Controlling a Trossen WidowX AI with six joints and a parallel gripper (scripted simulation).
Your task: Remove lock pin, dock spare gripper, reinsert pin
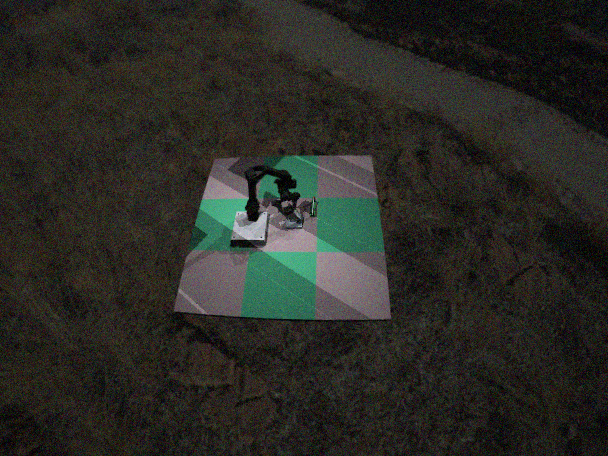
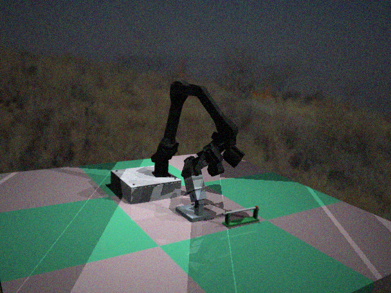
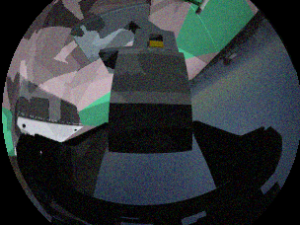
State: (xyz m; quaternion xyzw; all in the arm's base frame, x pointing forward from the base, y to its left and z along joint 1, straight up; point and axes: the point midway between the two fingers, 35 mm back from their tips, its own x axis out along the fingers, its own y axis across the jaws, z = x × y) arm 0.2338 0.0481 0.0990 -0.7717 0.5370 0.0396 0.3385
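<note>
The spare gripper lies 1 cm ahead of my gripper tip, 2 cm to the left of it and 3 cm below it. From my gripper tip the other things lie so: green cradle 12 cm ahead, 16 cm to the left, 13 cm below; mount socket 2 cm ahead, 2 cm to the left, 10 cm below.
</note>
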